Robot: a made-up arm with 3 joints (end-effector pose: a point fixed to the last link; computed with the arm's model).
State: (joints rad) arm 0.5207 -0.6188 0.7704
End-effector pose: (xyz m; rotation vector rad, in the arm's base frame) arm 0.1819 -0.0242 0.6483 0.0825 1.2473 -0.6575
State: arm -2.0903 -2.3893 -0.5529
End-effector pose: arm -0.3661 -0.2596 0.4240 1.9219 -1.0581 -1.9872
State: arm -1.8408 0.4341 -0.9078
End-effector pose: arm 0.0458 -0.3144 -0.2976 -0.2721 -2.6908 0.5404
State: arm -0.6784 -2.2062 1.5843
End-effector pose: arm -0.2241 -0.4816 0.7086 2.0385 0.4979 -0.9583
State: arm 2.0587 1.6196 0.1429
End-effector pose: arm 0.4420 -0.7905 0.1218 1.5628 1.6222 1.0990
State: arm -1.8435 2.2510 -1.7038
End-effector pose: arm 0.0722 -0.6083 0.0325 0.1876 1.2568 -2.6820
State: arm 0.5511 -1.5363 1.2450
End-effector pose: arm 0.5003 -0.2240 0.5210 0.5846 1.3919 -1.6169
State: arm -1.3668 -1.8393 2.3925
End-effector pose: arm -0.4079 -0.6049 0.3728 1.8104 0.7105 0.5776
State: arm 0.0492 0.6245 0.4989
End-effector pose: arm -0.3951 -0.3945 0.6293 -0.1409 0.5300 0.6163
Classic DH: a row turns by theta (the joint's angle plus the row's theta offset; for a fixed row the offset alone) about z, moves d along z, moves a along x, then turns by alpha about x. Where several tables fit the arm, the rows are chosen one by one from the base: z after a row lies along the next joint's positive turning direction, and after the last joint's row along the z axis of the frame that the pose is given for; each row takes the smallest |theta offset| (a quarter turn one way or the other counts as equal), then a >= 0, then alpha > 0; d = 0 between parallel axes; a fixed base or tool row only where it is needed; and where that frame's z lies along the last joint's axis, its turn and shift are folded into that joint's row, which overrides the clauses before.
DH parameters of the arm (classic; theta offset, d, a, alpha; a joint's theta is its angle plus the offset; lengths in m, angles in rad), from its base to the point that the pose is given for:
base (fixed): 0 0.1195 0 -1.5708
joint 1: 0 -0.3726 -0.0042 1.5708
joint 2: 0 0.2799 -0.0995 -1.5708
joint 3: 0 0.2252 -0.3203 1.5708
tool (fixed): 0 0.0645 0 0

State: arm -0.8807 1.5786 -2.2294
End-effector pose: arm -0.1363 -0.3288 -0.0659 1.3827 -2.1970 1.7298
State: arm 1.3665 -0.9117 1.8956
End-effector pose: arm 0.5944 -0.2852 0.0252 -0.3497 -2.7227 1.2908
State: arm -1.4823 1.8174 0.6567
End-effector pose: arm -0.5374 -0.7319 0.0206 -1.6282 -0.5806 0.8922
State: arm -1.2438 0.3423 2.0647
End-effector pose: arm -0.4958 -0.1238 0.3120 -0.3508 0.8127 -0.0293
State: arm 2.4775 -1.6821 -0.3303
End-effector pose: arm -0.0639 0.0232 -0.2315 -1.9337 1.5416 -0.3258
